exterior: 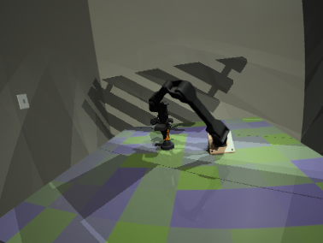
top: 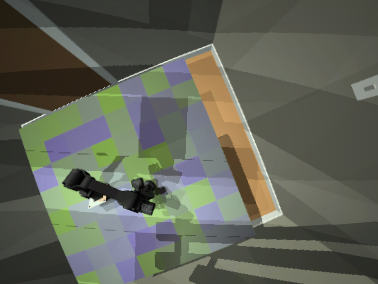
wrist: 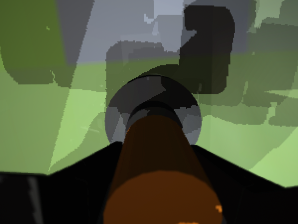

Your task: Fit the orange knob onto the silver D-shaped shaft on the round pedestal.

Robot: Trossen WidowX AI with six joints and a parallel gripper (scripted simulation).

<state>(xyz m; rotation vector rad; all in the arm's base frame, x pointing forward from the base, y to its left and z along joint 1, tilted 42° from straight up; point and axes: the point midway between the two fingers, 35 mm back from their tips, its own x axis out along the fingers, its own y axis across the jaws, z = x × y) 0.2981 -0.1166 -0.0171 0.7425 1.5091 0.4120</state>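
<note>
Right now the orange knob is 3 cm above my gripper tip. The rest, counted from my gripper tip: round dark pedestal: 4 cm below.
</note>
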